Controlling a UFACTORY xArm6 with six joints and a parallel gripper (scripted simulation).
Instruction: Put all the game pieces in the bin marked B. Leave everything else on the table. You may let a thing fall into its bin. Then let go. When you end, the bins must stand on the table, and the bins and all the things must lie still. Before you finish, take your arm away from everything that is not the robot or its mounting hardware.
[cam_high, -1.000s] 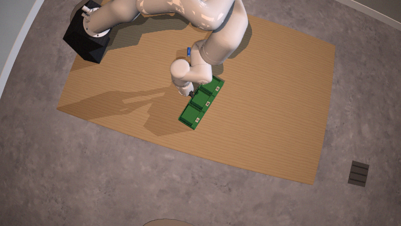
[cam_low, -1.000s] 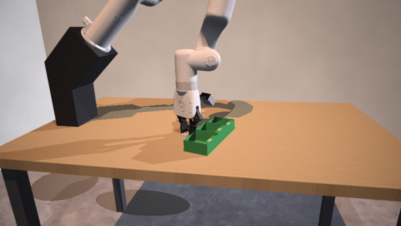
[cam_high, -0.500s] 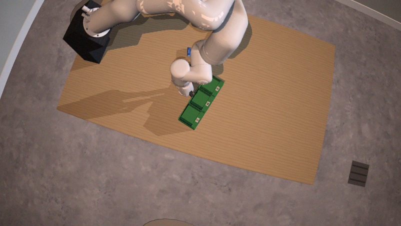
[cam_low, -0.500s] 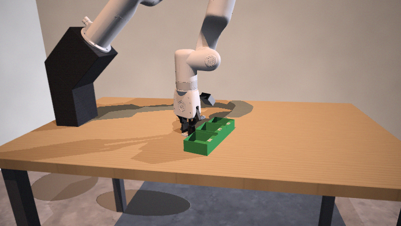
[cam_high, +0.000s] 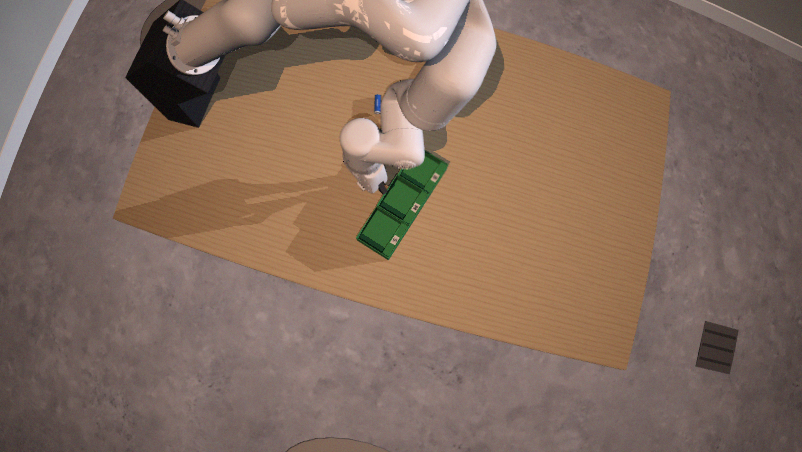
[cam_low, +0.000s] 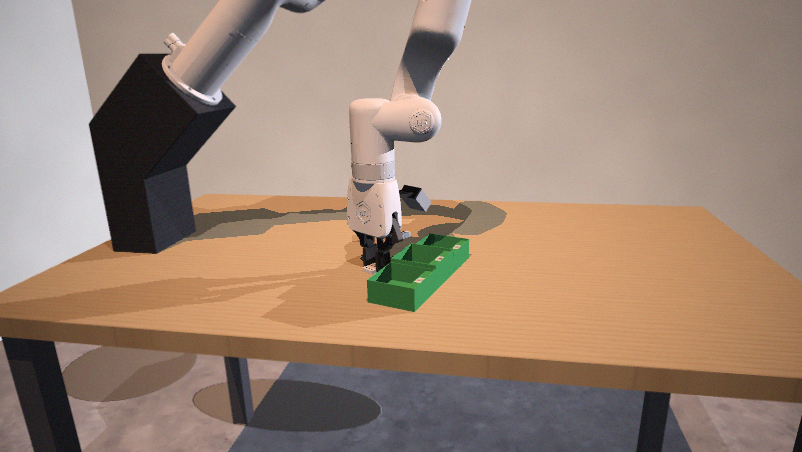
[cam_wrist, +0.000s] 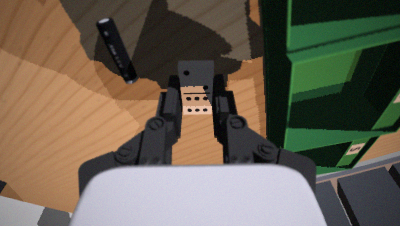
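The black cylinder is 30 mm behind my hand, 50 mm to the left of it and 20 mm below it. Also, from my hand: green three-compartment bin (90 mm ahead, 30 mm to the right); white domino (20 mm below); brass bolt (10 mm behind, 140 mm to the left, 20 mm below).
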